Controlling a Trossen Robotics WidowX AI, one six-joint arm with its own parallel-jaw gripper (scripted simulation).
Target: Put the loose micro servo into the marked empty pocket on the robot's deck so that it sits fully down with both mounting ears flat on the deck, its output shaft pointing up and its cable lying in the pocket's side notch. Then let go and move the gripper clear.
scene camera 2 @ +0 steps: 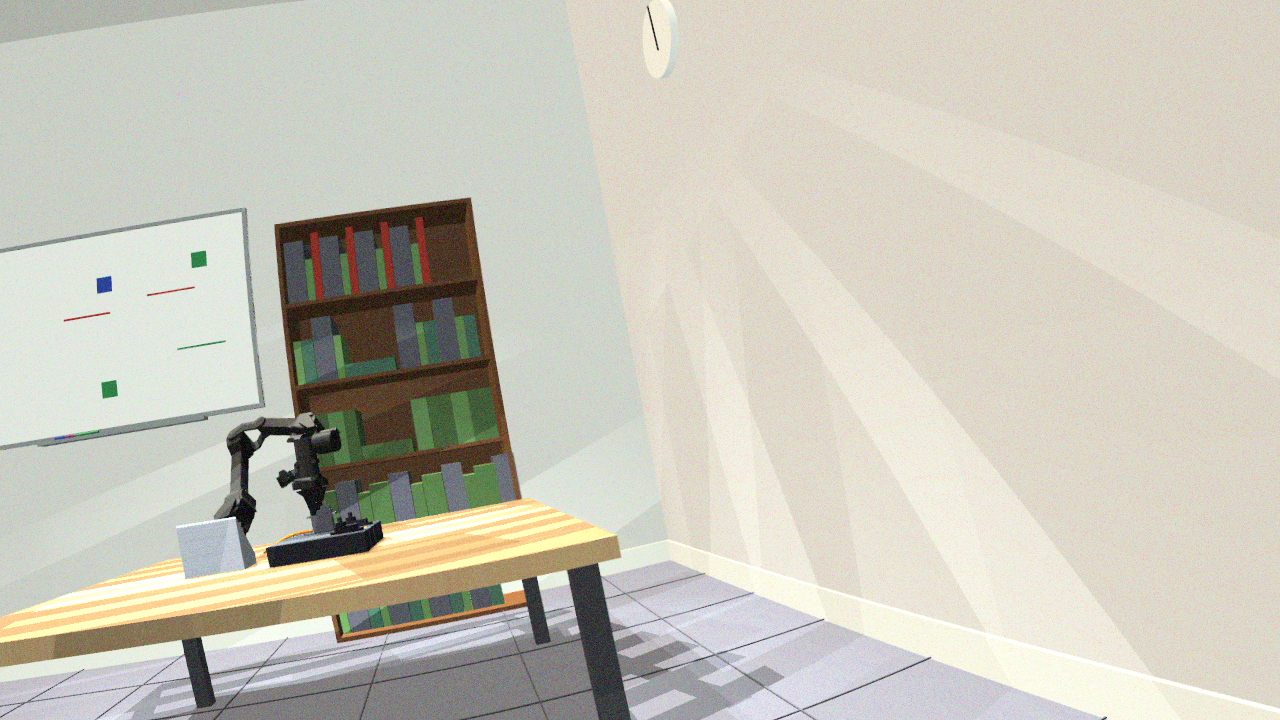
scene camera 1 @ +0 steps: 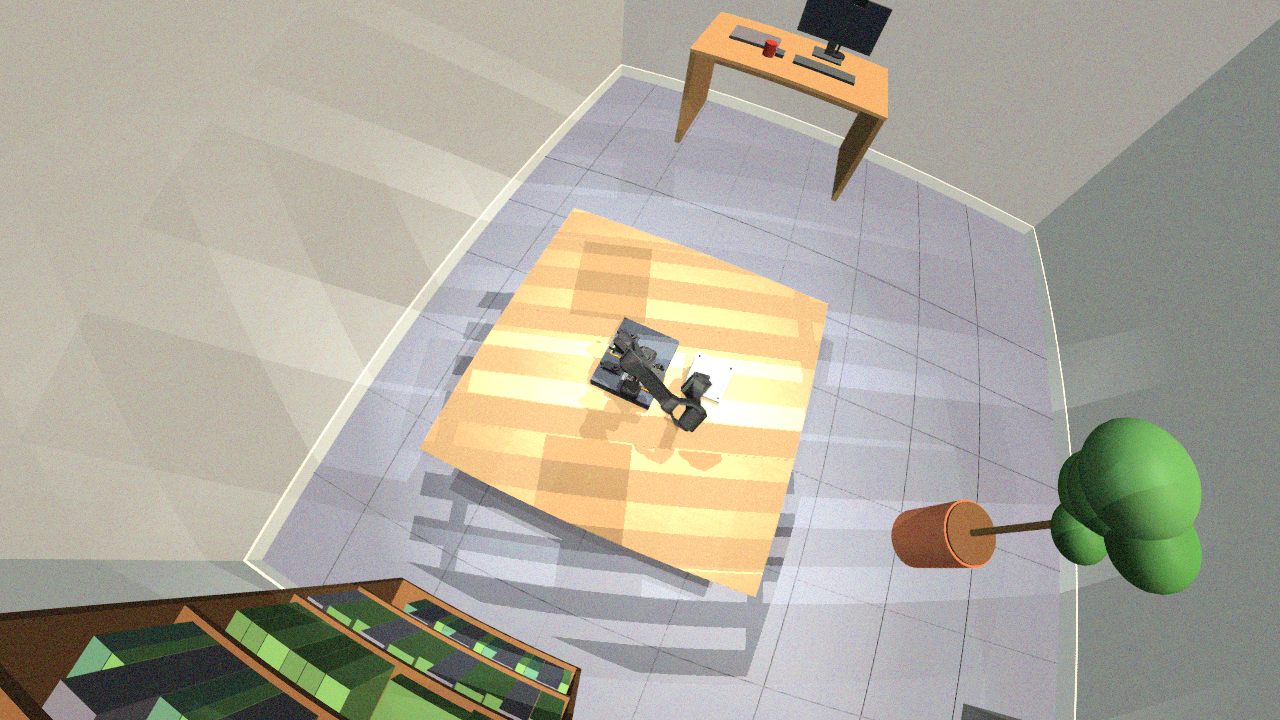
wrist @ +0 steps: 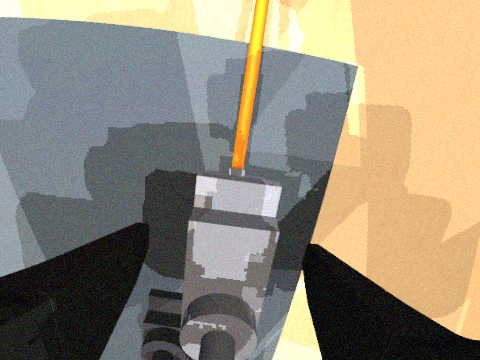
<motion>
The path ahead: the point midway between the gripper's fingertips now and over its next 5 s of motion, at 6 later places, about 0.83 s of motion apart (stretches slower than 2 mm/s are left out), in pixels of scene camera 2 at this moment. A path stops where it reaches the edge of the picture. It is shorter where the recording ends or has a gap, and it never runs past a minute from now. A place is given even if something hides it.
My gripper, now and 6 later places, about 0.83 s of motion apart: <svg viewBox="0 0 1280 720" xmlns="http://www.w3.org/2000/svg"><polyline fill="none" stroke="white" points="316,514 317,503 311,505 330,502 353,500 354,507 356,518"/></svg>
</motion>
